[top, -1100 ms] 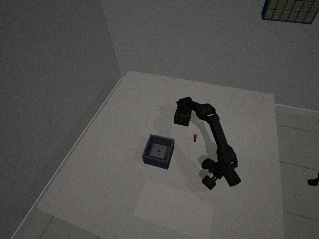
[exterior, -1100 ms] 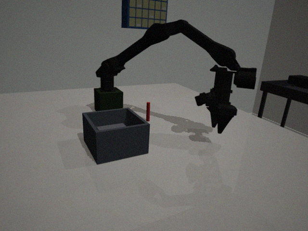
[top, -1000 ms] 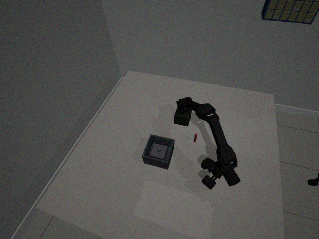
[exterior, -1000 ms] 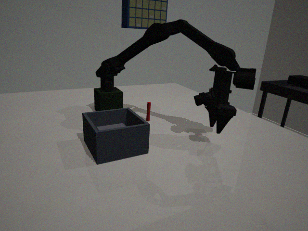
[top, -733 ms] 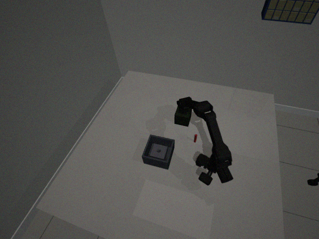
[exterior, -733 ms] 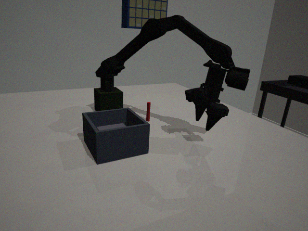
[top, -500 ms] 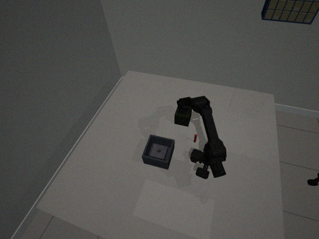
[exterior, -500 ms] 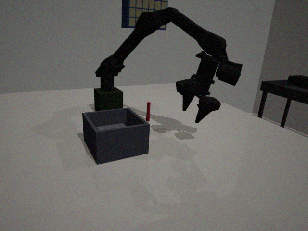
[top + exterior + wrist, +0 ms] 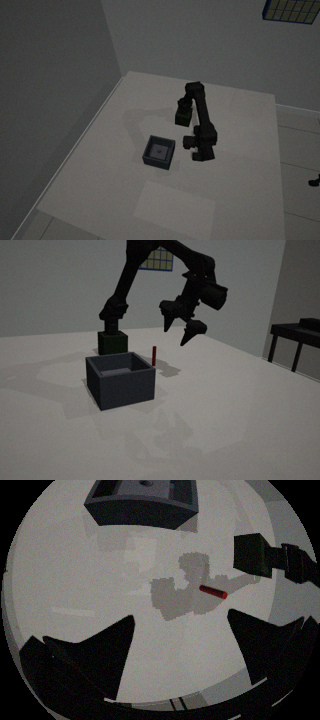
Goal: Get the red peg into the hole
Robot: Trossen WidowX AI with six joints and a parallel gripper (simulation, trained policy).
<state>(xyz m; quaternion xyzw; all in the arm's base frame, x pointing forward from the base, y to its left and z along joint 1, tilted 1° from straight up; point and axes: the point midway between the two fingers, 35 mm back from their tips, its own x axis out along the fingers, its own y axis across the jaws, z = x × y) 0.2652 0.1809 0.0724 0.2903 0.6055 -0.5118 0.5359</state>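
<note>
The red peg lies 11 cm behind my gripper tip, 3 cm to the right of it and 10 cm below it. Round my gripper tip: grey plate: 8 cm ahead, 20 cm to the right, 10 cm below; then dark blue box: 8 cm ahead, 20 cm to the right, 12 cm below.
</note>
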